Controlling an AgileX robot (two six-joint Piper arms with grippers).
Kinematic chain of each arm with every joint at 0, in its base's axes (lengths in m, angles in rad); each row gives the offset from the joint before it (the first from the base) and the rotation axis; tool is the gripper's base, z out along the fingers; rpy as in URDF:
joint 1: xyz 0 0 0.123 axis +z
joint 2: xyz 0 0 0 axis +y
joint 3: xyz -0.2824 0 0.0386 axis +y
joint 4: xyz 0.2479 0 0.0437 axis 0.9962 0 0.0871
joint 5: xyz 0 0 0 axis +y
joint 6: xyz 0.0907 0 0.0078 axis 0.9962 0 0.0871
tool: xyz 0 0 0 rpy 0 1.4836 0
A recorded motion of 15 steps. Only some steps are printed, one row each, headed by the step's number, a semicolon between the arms.
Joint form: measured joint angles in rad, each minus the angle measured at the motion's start. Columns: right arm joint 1, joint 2, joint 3, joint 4, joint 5, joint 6; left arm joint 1, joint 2, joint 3, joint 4, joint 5, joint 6.
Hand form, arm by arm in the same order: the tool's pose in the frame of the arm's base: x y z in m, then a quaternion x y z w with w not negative. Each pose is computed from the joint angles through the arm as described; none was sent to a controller.
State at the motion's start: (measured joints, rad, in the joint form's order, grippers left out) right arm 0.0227 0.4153 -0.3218 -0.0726 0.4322 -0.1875; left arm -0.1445 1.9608 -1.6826 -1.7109 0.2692 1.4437
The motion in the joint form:
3: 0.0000 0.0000 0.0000 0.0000 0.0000 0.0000; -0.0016 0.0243 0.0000 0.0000 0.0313 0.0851
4: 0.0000 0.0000 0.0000 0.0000 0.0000 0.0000; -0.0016 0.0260 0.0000 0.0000 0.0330 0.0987
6: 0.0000 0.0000 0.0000 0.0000 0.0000 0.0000; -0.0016 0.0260 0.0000 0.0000 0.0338 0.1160
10: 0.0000 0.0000 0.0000 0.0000 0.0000 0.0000; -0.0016 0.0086 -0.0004 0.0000 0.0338 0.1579
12: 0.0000 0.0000 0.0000 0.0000 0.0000 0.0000; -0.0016 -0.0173 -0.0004 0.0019 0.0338 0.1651
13: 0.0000 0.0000 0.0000 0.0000 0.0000 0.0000; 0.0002 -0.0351 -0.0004 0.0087 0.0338 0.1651
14: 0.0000 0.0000 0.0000 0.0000 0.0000 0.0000; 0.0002 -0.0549 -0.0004 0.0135 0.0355 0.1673
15: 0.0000 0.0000 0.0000 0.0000 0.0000 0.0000; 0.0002 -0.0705 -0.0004 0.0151 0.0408 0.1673
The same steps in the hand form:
3: 0.0905 -0.0007 0.2540 -0.10803 0.83670 -0.07452 0.53170; 0.4753 -0.0970 0.3190 0.07930 0.75865 -0.21785 0.60885
4: 0.0905 -0.0007 0.2540 -0.10803 0.83670 -0.07452 0.53170; 0.4756 -0.0972 0.3182 0.08487 0.75847 -0.21433 0.60958
6: 0.0905 -0.0007 0.2540 -0.10803 0.83670 -0.07452 0.53170; 0.4756 -0.0973 0.3182 0.09168 0.75763 -0.20935 0.61137
10: 0.0905 -0.0007 0.2540 -0.10803 0.83670 -0.07452 0.53170; 0.4722 -0.0968 0.3267 0.10846 0.74983 -0.19652 0.62239
12: 0.0905 -0.0007 0.2540 -0.10803 0.83670 -0.07452 0.53170; 0.4668 -0.0960 0.3391 0.11319 0.74110 -0.19365 0.63281
13: 0.0905 -0.0007 0.2540 -0.10803 0.83670 -0.07452 0.53170; 0.4630 -0.0946 0.3473 0.11602 0.73562 -0.19087 0.63951
14: 0.0905 -0.0007 0.2540 -0.10803 0.83670 -0.07452 0.53170; 0.4585 -0.0941 0.3565 0.12014 0.72892 -0.18913 0.64689
15: 0.0905 -0.0007 0.2540 -0.10803 0.83670 -0.07452 0.53170; 0.4546 -0.0940 0.3638 0.12318 0.72319 -0.19043 0.65235

